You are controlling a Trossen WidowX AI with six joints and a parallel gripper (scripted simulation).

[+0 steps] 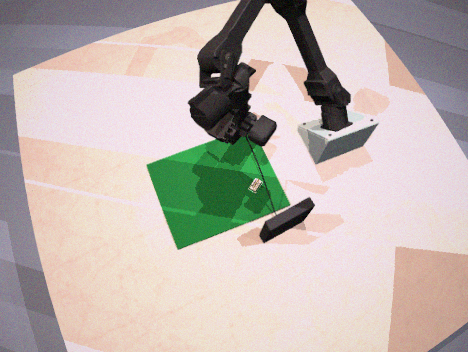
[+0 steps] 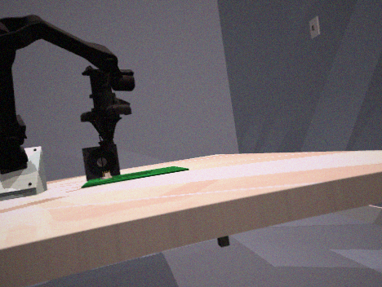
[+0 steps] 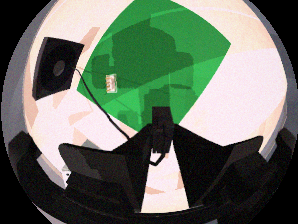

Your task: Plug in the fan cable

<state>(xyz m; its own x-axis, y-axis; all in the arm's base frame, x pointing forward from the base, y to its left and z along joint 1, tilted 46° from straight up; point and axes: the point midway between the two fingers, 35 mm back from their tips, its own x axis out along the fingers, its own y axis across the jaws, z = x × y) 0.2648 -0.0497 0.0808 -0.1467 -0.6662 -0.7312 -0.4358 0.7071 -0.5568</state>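
The green board lies 130 mm below my gripper tip, 70 mm ahead of it and 50 mm to the left of it. The rest, counted from my gripper tip: black fan: 220 mm to the left, 60 mm below, 10 mm behind; then dark plug: 10 mm below, 10 mm behind.
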